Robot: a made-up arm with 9 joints. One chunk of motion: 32 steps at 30 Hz.
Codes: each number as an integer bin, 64 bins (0 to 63) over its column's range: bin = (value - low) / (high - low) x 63, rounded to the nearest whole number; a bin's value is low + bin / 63 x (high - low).
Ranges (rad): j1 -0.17..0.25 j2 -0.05..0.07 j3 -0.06..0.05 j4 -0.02..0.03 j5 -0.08..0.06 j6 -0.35..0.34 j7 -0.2..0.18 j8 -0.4..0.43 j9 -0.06..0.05
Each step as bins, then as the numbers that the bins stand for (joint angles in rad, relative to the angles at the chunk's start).
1 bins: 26 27 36 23 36 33 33 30 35
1 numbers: 0.0033 0.0014 0.0029 -0.0017 0.0000 0.0114 -0.0010 -0.0048 0.0011
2 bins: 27 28 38 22 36 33 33 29 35
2 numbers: 0.0100 0.0033 0.0063 -0.0025 0.0000 0.0114 -0.0010 -0.0179 0.0011
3 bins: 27 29 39 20 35 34 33 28 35
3 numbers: 0.0100 0.0052 0.0081 -0.0041 -0.0022 0.0224 -0.0010 -0.0311 0.0011
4 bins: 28 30 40 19 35 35 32 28 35
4 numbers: 0.0167 0.0071 0.0098 -0.0049 -0.0022 0.0333 -0.0070 -0.0311 0.0011
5 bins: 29 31 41 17 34 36 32 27 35
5 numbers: 0.0233 0.0090 0.0116 -0.0065 -0.0044 0.0443 -0.0070 -0.0443 0.0011
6 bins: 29 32 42 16 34 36 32 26 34
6 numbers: 0.0233 0.0110 0.0133 -0.0073 -0.0044 0.0443 -0.0070 -0.0575 -0.0006
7 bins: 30 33 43 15 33 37 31 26 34
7 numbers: 0.0300 0.0129 0.0151 -0.0081 -0.0067 0.0552 -0.0130 -0.0575 -0.0006
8 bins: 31 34 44 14 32 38 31 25 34
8 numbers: 0.0367 0.0148 0.0168 -0.0089 -0.0089 0.0662 -0.0130 -0.0706 -0.0006
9 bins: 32 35 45 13 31 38 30 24 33
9 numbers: 0.0433 0.0167 0.0186 -0.0097 -0.0111 0.0662 -0.0190 -0.0838 -0.0024
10 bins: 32 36 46 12 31 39 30 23 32
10 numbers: 0.0433 0.0186 0.0203 -0.0105 -0.0111 0.0771 -0.0190 -0.0970 -0.0041
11 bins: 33 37 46 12 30 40 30 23 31
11 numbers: 0.0500 0.0205 0.0203 -0.0105 -0.0133 0.0881 -0.0190 -0.0970 -0.0059
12 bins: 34 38 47 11 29 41 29 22 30
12 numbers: 0.0567 0.0224 0.0221 -0.0113 -0.0156 0.0990 -0.0251 -0.1102 -0.0076
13 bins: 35 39 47 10 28 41 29 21 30
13 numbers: 0.0633 0.0243 0.0221 -0.0121 -0.0178 0.0990 -0.0251 -0.1233 -0.0076
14 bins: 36 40 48 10 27 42 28 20 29
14 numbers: 0.0700 0.0262 0.0238 -0.0121 -0.0200 0.1100 -0.0311 -0.1365 -0.0094
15 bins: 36 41 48 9 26 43 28 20 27
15 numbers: 0.0700 0.0281 0.0238 -0.0129 -0.0222 0.1210 -0.0311 -0.1365 -0.0129
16 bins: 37 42 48 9 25 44 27 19 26
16 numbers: 0.0767 0.0300 0.0238 -0.0129 -0.0244 0.1319 -0.0371 -0.1497 -0.0146
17 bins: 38 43 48 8 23 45 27 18 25
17 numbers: 0.0833 0.0319 0.0238 -0.0137 -0.0289 0.1429 -0.0371 -0.1629 -0.0163
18 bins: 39 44 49 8 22 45 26 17 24
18 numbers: 0.0900 0.0338 0.0256 -0.0137 -0.0311 0.1429 -0.0432 -0.1760 -0.0181
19 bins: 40 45 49 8 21 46 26 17 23
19 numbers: 0.0967 0.0357 0.0256 -0.0137 -0.0333 0.1538 -0.0432 -0.1760 -0.0198
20 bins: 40 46 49 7 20 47 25 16 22
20 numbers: 0.0967 0.0376 0.0256 -0.0144 -0.0356 0.1648 -0.0492 -0.1892 -0.0216
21 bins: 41 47 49 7 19 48 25 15 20
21 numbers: 0.1033 0.0395 0.0256 -0.0144 -0.0378 0.1757 -0.0492 -0.2024 -0.0251
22 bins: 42 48 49 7 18 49 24 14 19
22 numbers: 0.1100 0.0414 0.0256 -0.0144 -0.0400 0.1867 -0.0552 -0.2156 -0.0268
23 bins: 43 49 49 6 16 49 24 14 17
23 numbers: 0.1167 0.0433 0.0256 -0.0152 -0.0444 0.1867 -0.0552 -0.2156 -0.0303
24 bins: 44 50 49 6 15 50 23 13 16
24 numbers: 0.1233 0.0452 0.0256 -0.0152 -0.0467 0.1976 -0.0613 -0.2287 -0.0321
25 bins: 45 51 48 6 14 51 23 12 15
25 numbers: 0.1300 0.0471 0.0238 -0.0152 -0.0489 0.2086 -0.0613 -0.2419 -0.0338
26 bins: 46 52 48 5 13 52 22 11 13
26 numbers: 0.1367 0.0490 0.0238 -0.0160 -0.0511 0.2195 -0.0673 -0.2551 -0.0373
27 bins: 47 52 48 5 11 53 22 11 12
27 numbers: 0.1433 0.0490 0.0238 -0.0160 -0.0556 0.2305 -0.0673 -0.2551 -0.0390
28 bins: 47 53 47 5 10 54 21 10 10
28 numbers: 0.1433 0.0510 0.0221 -0.0160 -0.0578 0.2414 -0.0733 -0.2683 -0.0425
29 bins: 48 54 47 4 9 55 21 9 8
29 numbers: 0.1500 0.0529 0.0221 -0.0168 -0.0600 0.2524 -0.0733 -0.2814 -0.0460
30 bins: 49 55 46 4 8 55 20 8 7
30 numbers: 0.1567 0.0548 0.0203 -0.0168 -0.0622 0.2524 -0.0794 -0.2946 -0.0478
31 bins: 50 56 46 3 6 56 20 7 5
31 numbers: 0.1633 0.0567 0.0203 -0.0176 -0.0667 0.2633 -0.0794 -0.3078 -0.0513
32 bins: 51 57 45 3 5 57 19 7 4
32 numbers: 0.1700 0.0586 0.0186 -0.0176 -0.0689 0.2743 -0.0854 -0.3078 -0.0530
